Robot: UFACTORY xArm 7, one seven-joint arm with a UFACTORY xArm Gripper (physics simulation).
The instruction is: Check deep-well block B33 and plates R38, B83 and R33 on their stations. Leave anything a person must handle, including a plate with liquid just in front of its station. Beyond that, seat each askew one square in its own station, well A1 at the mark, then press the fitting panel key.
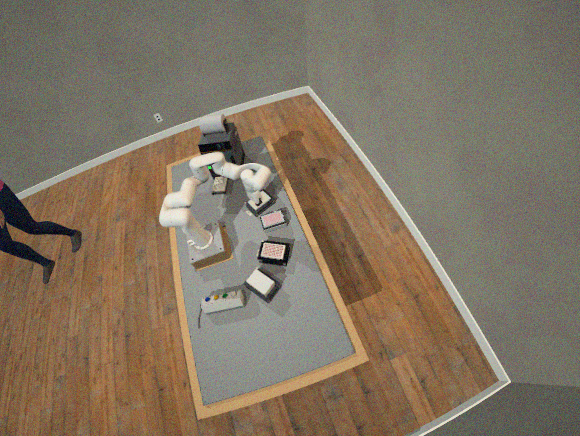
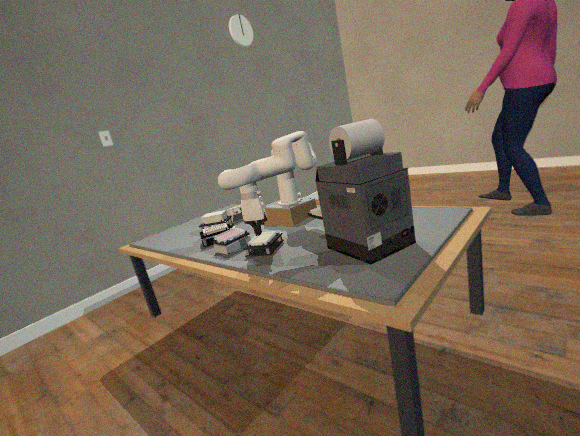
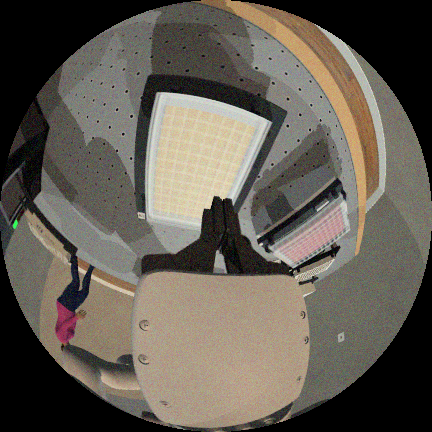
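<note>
My gripper (image 1: 258,201) (image 2: 257,232) (image 3: 218,208) is shut and empty, at the near edge of a plate with pale yellow wells (image 2: 266,239) (image 3: 200,160). That plate lies on a black station (image 3: 210,88); more black shows at its far side than at its left. A plate with pink wells (image 1: 273,219) (image 2: 231,235) (image 3: 316,234) is beside it. A plate with red-pink wells (image 1: 273,251) (image 2: 215,229) sits on a black station (image 1: 274,262). A white-topped block or plate (image 1: 260,281) (image 2: 215,216) is on the last station. Names and A1 marks are unreadable.
The key panel (image 1: 223,303) has blue, yellow, green and white keys. A dark machine (image 1: 215,142) (image 2: 367,205) with a roll on top stands near another pale plate (image 1: 219,184) (image 3: 49,235). A person (image 1: 30,230) (image 2: 527,65) (image 3: 66,317) is beyond the table.
</note>
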